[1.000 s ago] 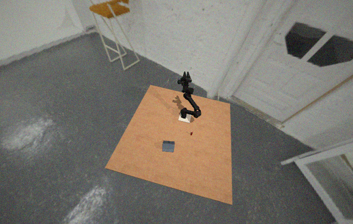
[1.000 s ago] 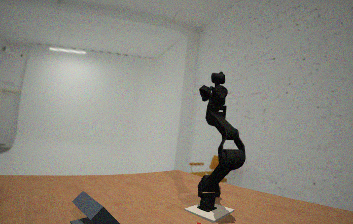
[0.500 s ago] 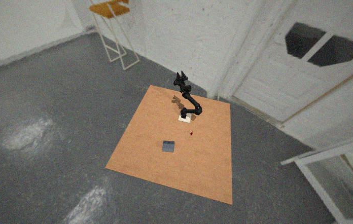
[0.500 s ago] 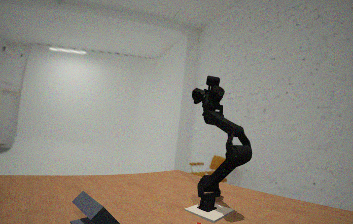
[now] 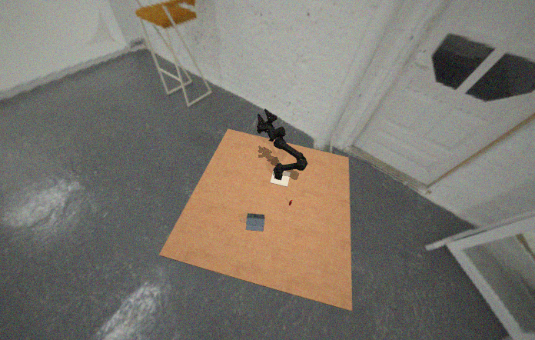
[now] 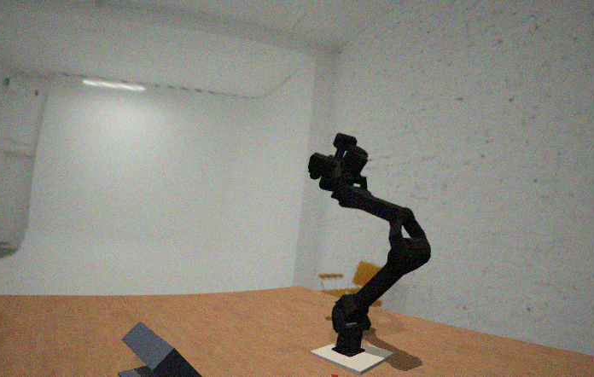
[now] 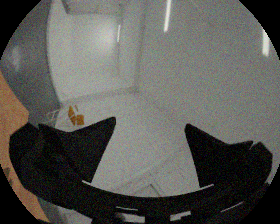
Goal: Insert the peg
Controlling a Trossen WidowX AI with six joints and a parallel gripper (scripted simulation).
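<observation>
Now: gripper tip 51 cm above the red peg, 39 cm to the right of it and 34 cm short of it. The rest, counted from my gripper tip: grey sloped panel (57 cm ahead, 52 cm below, 17 cm to the left).
</observation>
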